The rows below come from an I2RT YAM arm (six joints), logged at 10 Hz.
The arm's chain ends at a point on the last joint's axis. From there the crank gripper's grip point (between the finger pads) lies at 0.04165 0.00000 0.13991 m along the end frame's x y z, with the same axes.
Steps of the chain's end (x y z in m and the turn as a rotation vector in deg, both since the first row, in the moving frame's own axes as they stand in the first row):
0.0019, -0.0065, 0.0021, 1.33, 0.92, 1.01
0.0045, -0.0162, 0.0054, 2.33, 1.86, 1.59
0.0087, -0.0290, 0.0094, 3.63, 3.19, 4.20
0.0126, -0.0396, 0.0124, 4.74, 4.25, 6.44
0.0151, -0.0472, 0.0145, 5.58, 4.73, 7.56
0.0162, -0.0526, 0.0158, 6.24, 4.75, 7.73
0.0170, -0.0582, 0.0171, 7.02, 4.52, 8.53
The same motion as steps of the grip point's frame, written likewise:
0.0042, -0.0090, 0.0014, 1.33, 0.92, 1.01
0.0091, -0.0206, 0.0039, 2.33, 1.86, 1.59
0.0166, -0.0344, 0.0067, 3.63, 3.19, 4.20
0.0232, -0.0458, 0.0087, 4.74, 4.25, 6.44
0.0270, -0.0544, 0.0102, 5.58, 4.73, 7.56
0.0282, -0.0612, 0.0114, 6.24, 4.75, 7.73
0.0286, -0.0680, 0.0127, 7.02, 4.52, 8.53

